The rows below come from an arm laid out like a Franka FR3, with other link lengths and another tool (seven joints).
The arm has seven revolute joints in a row. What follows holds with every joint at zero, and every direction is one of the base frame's.
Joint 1 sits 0.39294 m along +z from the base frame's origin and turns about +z.
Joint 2 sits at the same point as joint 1 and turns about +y.
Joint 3 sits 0.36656 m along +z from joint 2 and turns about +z.
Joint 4 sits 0.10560 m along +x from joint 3 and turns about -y.
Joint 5 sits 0.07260 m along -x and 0.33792 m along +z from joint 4 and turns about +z.
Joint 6 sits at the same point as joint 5 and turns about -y.
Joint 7 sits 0.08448 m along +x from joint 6 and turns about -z.
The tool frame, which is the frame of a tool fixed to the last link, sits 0.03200 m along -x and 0.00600 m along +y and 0.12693 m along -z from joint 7; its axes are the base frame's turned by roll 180.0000, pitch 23.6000 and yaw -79.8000 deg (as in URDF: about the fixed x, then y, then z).
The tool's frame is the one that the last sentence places.
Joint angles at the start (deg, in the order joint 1, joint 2, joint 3, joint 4, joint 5, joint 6, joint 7):
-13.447, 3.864, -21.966, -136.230, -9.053, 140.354, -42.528
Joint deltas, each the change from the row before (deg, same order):
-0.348, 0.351, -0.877, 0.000, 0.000, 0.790, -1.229
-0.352, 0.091, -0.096, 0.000, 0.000, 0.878, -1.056
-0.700, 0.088, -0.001, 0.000, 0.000, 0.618, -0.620
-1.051, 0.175, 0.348, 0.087, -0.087, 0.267, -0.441
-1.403, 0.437, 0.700, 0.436, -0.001, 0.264, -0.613
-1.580, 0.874, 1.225, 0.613, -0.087, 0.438, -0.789
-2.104, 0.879, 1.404, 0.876, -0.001, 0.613, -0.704
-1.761, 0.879, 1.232, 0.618, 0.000, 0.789, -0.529
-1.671, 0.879, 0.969, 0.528, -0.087, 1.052, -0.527
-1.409, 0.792, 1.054, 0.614, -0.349, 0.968, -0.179
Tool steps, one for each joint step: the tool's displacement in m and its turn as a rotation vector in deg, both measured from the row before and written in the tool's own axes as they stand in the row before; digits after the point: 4 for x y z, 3 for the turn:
0.0070, 0.0076, 0.0000, 0.033, 0.346, -0.078
0.0035, 0.0022, -0.0013, 0.113, 0.621, -0.730
0.0038, 0.0044, -0.0009, 0.224, 0.389, -0.029
0.0037, 0.0046, -0.0002, 0.032, 0.132, 0.174
0.0055, 0.0037, -0.0008, 0.007, 0.215, 0.069
0.0064, 0.0002, 0.0010, -0.348, 0.236, -0.466
0.0086, 0.0022, -0.0010, 0.082, 0.518, -0.087
0.0074, 0.0013, 0.0009, 0.087, 0.440, -0.110
0.0080, 0.0028, 0.0012, 0.149, 0.598, -0.039
0.0068, 0.0001, 0.0003, 0.068, 0.751, -0.211

